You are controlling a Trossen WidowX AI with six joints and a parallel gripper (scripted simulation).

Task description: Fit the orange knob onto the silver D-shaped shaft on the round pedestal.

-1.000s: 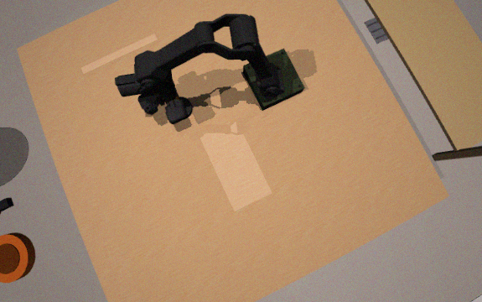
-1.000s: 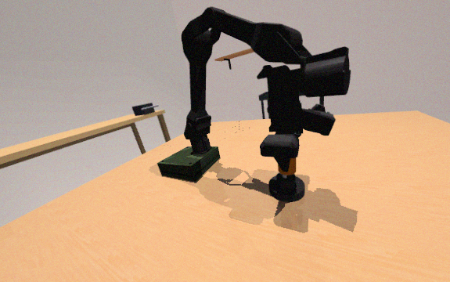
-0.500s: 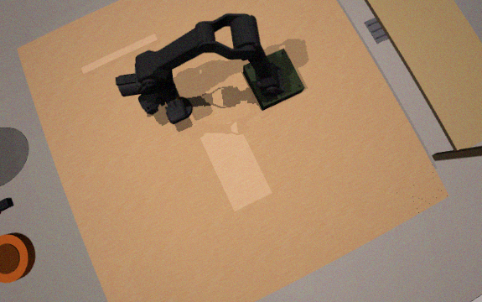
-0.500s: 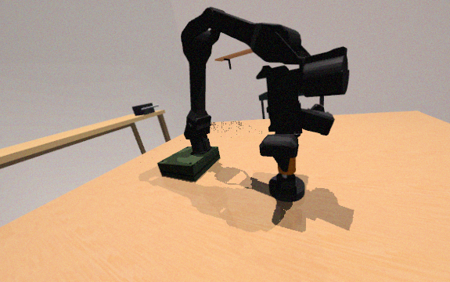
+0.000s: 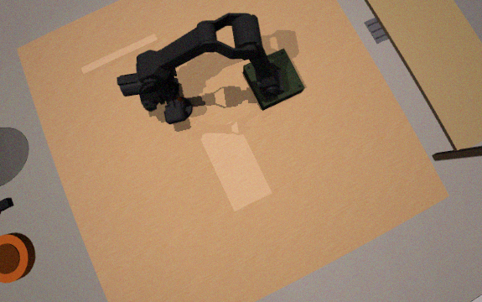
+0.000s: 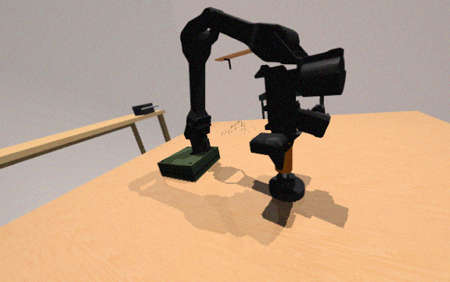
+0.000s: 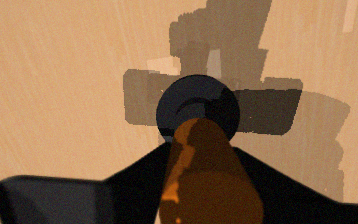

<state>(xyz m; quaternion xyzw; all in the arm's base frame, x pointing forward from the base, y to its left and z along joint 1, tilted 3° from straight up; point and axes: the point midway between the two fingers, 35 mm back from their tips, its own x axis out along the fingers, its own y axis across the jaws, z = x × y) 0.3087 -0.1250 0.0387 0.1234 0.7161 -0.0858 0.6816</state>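
The black round pedestal is 4 cm below my gripper tip. From my gripper tip the other things lie so: orange knob (3 cm above).
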